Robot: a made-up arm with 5 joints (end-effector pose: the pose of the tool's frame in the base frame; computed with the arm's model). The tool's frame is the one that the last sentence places. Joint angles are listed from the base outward.
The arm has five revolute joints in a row. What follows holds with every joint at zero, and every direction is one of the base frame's. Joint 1 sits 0.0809 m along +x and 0.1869 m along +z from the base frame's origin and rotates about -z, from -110 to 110 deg. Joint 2 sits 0.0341 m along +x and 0.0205 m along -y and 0.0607 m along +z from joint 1 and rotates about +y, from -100 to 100 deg. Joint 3 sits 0.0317 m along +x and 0.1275 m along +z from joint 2 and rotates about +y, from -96.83 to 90.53 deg. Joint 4 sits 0.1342 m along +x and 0.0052 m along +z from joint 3 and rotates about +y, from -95 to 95 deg. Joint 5 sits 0.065 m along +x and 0.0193 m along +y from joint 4 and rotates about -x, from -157.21 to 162.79 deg. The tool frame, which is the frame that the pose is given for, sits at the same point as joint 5; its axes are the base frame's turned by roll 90, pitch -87.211 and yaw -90 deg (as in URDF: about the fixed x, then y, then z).
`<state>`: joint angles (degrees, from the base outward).
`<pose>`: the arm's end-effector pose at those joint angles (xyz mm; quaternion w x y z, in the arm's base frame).
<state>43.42 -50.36 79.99 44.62 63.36</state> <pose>147.6 -64.8 229.0 0.9795 -0.1080 -0.0844 0.1477</pose>
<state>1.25 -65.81 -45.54 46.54 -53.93</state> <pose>-14.4 0.9 510.7 0.1907 0.4542 -0.8638 -0.1057</pose>
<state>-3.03 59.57 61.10 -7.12 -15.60</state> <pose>151.0 2.5 107.2 0.9702 -0.0379 0.2005 -0.1308</pose>
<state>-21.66 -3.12 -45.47 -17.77 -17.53</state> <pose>239.1 61.5 540.3 0.2048 0.3506 -0.9138 0.0024</pose>
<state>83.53 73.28 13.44 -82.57 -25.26</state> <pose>107.1 -241.6 115.5 0.4117 -0.3170 -0.6028 -0.6056</pose>
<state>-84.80 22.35 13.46 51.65 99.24</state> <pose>102.6 225.6 214.2 0.0109 0.0022 0.0220 -0.9997</pose>
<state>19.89 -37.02 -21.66 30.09 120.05</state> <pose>179.3 -36.9 516.9 0.3371 -0.8004 -0.3141 0.3835</pose>
